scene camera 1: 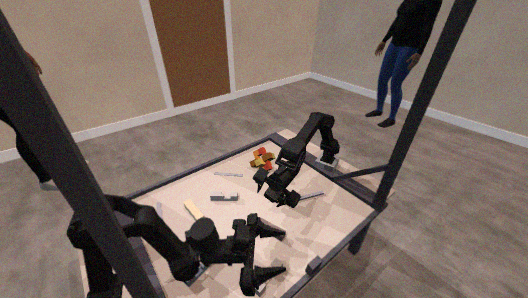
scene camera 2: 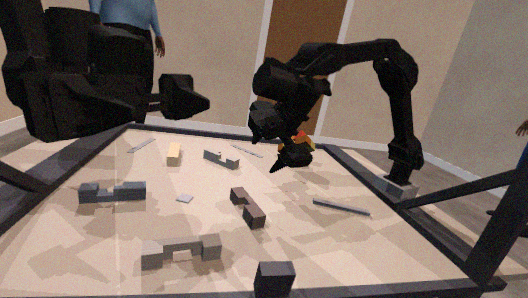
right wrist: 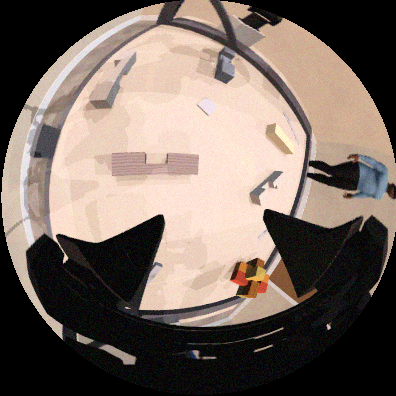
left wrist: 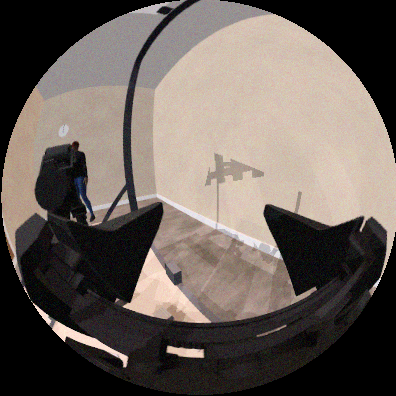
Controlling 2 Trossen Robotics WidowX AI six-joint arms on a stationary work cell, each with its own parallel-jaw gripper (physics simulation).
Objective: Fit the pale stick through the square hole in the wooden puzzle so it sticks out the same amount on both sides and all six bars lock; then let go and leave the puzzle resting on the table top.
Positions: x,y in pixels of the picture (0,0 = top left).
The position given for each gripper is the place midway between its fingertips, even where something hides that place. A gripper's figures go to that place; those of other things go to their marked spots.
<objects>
The left gripper (scene camera 1: pixel 285 249) is 62 cm from the lens. The right gripper (scene camera 1: pixel 267 199): 93 cm from the lens.
</objects>
